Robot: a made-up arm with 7 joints. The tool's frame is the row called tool. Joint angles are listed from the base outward. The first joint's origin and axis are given. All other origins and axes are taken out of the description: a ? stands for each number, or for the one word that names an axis. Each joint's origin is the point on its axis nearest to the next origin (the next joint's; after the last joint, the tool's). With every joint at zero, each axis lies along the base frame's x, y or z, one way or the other. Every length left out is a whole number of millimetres.
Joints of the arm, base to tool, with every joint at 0 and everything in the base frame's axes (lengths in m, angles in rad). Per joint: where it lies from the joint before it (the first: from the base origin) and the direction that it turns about. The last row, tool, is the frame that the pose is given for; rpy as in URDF.
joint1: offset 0 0 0.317 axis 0 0 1
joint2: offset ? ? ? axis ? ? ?
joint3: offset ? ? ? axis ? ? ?
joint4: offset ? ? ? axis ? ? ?
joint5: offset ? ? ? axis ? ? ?
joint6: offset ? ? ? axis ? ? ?
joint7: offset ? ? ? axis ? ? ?
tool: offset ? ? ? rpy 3.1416 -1.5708 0
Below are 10 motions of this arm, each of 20 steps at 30 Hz.
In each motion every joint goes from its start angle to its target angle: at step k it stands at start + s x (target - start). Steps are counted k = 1, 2, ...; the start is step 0. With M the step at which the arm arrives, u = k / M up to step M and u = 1 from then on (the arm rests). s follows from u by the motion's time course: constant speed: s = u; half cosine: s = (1 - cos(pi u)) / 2; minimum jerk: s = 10 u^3 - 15 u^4 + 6 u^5.
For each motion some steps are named. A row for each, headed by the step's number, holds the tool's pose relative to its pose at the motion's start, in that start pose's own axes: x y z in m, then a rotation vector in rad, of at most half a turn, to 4 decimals.
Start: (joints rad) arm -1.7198 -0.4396 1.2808 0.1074 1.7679 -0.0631 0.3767
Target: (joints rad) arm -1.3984 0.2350 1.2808 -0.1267 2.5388 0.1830 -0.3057
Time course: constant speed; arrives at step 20
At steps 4, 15, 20:
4: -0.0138 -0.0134 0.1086 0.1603 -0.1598 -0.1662
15: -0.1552 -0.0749 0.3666 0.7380 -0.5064 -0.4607
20: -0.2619 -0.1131 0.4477 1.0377 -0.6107 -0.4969

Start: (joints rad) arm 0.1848 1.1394 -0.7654 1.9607 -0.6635 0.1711 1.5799
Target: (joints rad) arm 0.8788 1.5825 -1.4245 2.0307 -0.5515 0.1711 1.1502
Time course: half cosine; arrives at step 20
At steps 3, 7, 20:
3: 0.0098 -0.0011 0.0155 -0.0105 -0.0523 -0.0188
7: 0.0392 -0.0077 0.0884 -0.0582 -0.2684 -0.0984
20: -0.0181 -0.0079 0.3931 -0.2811 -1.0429 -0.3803

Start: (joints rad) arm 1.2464 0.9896 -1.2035 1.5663 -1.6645 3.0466 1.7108
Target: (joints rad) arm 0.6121 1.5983 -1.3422 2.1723 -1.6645 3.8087 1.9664
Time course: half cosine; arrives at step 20
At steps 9, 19, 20:
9: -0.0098 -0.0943 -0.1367 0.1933 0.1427 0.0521
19: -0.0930 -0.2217 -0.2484 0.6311 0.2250 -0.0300
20: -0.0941 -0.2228 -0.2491 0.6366 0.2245 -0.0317

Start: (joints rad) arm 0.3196 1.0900 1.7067 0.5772 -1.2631 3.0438 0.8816
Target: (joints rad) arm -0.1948 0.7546 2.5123 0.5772 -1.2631 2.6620 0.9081
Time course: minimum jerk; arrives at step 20
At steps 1, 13, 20:
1: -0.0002 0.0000 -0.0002 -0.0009 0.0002 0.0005
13: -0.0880 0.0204 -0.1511 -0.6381 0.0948 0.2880
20: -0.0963 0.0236 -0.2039 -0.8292 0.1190 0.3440

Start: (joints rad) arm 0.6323 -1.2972 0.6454 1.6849 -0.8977 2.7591 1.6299
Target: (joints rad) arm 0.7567 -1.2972 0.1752 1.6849 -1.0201 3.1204 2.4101
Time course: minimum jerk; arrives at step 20
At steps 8, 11, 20:
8: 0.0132 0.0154 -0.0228 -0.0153 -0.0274 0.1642
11: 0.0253 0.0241 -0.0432 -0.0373 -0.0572 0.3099
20: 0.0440 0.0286 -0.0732 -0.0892 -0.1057 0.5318

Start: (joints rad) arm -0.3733 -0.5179 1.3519 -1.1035 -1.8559 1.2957 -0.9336
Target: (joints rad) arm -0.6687 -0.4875 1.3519 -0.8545 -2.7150 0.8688 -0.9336
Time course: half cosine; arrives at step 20
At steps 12, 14, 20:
12: 0.0864 0.0372 -0.0023 -0.0790 -0.2915 -0.5861
14: 0.1028 0.0407 -0.0037 -0.1180 -0.3764 -0.6978
20: 0.1252 0.0436 -0.0059 -0.1909 -0.5141 -0.8512

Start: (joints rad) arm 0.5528 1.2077 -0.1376 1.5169 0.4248 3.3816 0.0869
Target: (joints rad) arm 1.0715 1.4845 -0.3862 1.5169 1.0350 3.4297 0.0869
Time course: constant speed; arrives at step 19
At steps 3, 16, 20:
3: 0.0084 0.0217 0.0077 -0.1689 0.0575 -0.0435
16: 0.0425 0.1220 0.0159 -0.9142 0.2947 -0.2704
20: 0.0500 0.1459 0.0123 -1.0872 0.3481 -0.3329

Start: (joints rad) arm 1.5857 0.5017 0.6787 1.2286 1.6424 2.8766 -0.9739
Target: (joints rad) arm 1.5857 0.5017 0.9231 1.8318 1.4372 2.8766 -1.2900
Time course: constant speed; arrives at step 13
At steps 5, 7, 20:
5: -0.0321 0.0436 -0.0203 0.0696 -0.0485 -0.3630
7: -0.0417 0.0628 -0.0288 0.1081 -0.0639 -0.5075
20: -0.0581 0.1244 -0.0531 0.2579 -0.0918 -0.9357

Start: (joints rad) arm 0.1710 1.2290 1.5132 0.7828 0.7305 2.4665 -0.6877
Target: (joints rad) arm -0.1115 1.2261 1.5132 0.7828 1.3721 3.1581 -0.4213
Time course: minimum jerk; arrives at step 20
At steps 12, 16, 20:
12: -0.1030 0.0005 -0.0876 -0.5713 0.0855 0.1850
16: -0.1352 -0.0052 -0.1213 -0.7930 0.1521 0.1867
20: -0.1419 -0.0068 -0.1285 -0.8417 0.1697 0.1815

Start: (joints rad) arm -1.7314 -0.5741 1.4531 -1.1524 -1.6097 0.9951 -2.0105
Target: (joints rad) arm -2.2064 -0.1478 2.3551 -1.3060 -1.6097 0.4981 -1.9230
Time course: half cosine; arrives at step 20
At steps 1, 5, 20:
1: -0.0015 -0.0006 0.0007 0.0047 0.0018 0.0049
5: -0.0334 -0.0147 0.0147 0.1071 0.0489 0.1162
20: -0.0854 -0.0812 0.0400 0.5734 0.5851 0.6002

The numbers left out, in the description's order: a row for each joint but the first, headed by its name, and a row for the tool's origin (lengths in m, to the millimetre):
joint2: xyz 0 -0.04 0, axis 0 -1 0
joint3: xyz 0 0 0.309, axis 0 0 1
joint4: xyz 0.019 0.047 0, axis 0 1 0
joint5: xyz -0.015 0 0.307, axis 0 0 1
joint6: xyz 0 -0.075 0, axis 0 -1 0
joint7: xyz 0.01 0 0.075, axis 1 0 0
tool: xyz 0 0 0

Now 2 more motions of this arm.
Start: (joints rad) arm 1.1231 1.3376 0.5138 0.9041 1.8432 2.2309 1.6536
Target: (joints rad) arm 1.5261 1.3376 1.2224 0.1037 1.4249 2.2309 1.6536
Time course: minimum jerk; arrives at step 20
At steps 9, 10, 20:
9: -0.1336 0.0158 -0.0304 -0.2191 -0.1905 0.3647
10: -0.1668 0.0070 -0.0380 -0.2486 -0.2392 0.4586
20: -0.3197 -0.1215 -0.0692 -0.2649 -0.4919 1.0056

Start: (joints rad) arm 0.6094 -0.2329 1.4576 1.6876 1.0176 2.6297 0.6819
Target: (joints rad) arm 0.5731 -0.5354 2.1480 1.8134 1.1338 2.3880 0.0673
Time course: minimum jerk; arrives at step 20
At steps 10, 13, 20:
10: -0.0281 0.0070 -0.0403 -0.2773 -0.3517 -0.1044
13: -0.0369 -0.0014 -0.0648 -0.3505 -0.5738 -0.1404
20: -0.0399 -0.0153 -0.0868 -0.3665 -0.7813 -0.1593

